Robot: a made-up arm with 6 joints.
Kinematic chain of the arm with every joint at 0, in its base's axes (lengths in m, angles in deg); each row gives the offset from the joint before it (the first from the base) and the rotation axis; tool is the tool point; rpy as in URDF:
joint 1: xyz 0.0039 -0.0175 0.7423 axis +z
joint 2: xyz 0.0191 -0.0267 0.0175 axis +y
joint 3: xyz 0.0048 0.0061 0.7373 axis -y
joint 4: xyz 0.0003 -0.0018 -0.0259 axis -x
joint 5: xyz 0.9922 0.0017 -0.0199 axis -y
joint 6: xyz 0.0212 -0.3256 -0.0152 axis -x
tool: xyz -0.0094 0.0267 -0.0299 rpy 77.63 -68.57 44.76
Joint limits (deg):
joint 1: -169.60..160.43
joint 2: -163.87..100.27
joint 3: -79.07..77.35
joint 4: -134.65..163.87
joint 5: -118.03..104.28
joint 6: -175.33..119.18
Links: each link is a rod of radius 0.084 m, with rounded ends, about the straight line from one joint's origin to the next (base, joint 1, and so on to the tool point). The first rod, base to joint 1, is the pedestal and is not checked.
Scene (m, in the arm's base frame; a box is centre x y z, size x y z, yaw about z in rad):
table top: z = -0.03
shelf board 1: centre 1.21 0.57 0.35 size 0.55 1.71 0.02 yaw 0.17
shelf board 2: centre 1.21 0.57 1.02 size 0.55 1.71 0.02 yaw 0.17
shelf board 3: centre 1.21 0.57 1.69 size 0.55 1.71 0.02 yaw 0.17
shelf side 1: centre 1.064 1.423 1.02 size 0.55 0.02 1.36 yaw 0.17
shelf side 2: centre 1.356 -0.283 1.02 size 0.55 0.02 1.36 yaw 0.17
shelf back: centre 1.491 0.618 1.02 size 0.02 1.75 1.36 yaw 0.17
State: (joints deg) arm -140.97 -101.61 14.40 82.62 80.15 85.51
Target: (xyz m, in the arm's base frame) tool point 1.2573 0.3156 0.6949
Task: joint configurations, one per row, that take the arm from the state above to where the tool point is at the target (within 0.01 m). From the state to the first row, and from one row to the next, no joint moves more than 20 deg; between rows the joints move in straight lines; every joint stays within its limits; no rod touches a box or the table.
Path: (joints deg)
1: -134.69 -110.50 -4.91 78.93 79.83 85.52
2: -128.42 -119.38 -24.22 75.24 79.52 85.53
3: -109.27 -102.21 -29.63 82.37 80.37 85.40
4: -90.12 -85.04 -35.04 89.50 81.22 85.27
5: -70.98 -67.87 -40.45 96.64 82.07 85.14
6: -51.83 -50.70 -45.86 103.77 82.92 85.01
7: -32.68 -33.52 -51.27 110.90 83.77 84.88
8: -13.53 -16.35 -56.68 118.04 84.63 84.75
9: 5.61 0.82 -62.09 125.17 85.48 84.61
10: 6.58 12.16 -47.64 123.57 84.97 84.41
11: 7.54 23.51 -33.18 121.98 84.46 84.21
12: 8.51 34.85 -18.72 120.39 83.95 84.01

